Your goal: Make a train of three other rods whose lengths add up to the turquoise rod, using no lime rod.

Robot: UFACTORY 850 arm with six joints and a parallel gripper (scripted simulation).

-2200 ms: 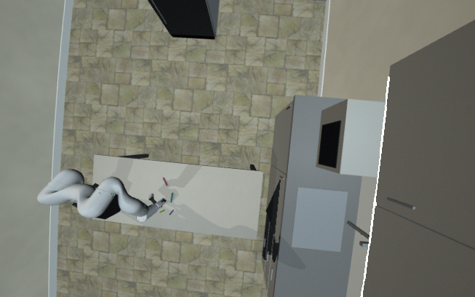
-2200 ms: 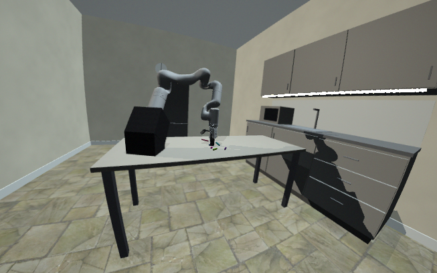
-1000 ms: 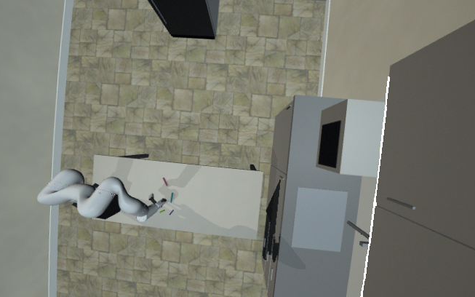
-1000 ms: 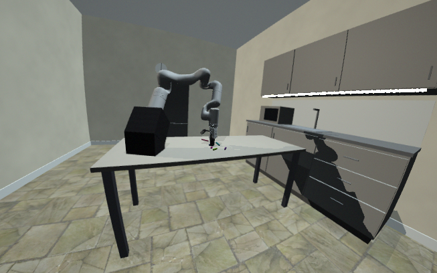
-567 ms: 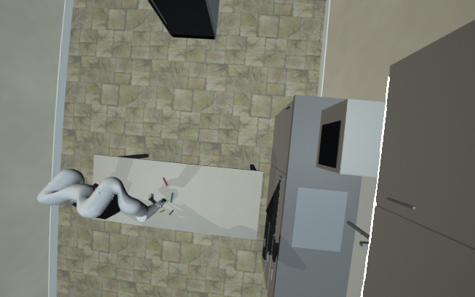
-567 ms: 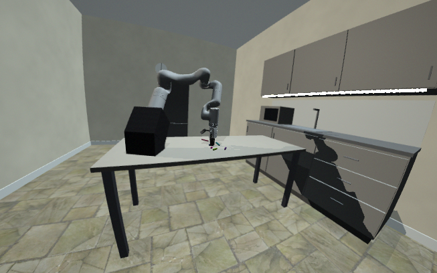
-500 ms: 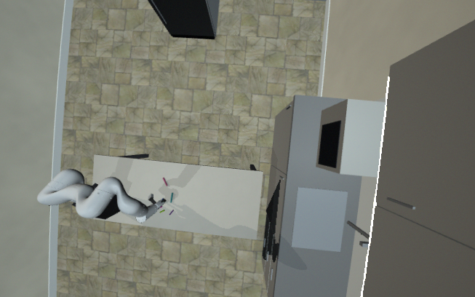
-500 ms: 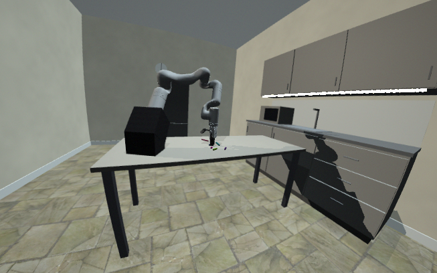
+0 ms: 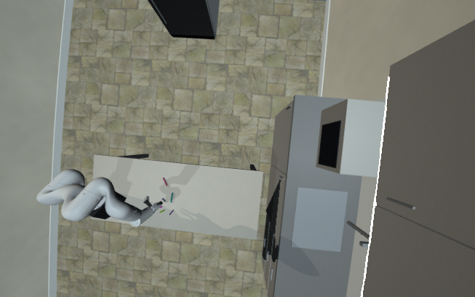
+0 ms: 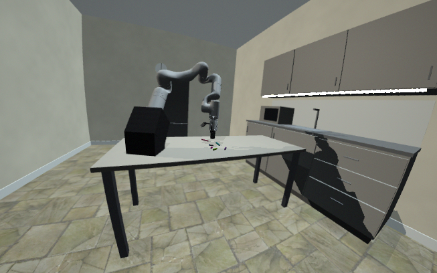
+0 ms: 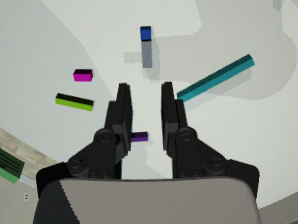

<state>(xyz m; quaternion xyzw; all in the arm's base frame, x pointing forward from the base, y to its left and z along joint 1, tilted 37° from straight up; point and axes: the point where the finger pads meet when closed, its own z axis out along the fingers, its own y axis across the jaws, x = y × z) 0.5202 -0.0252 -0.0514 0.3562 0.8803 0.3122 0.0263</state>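
Now: hand 80 mm short of the purple rod, 110 mm to the left of it and 90 mm above it. The rest, counted from my hand: grey rod (90 mm below); magenta rod (30 mm behind, 70 mm to the right, 90 mm below); small blue rod (20 mm behind, 20 mm to the left, 90 mm below).
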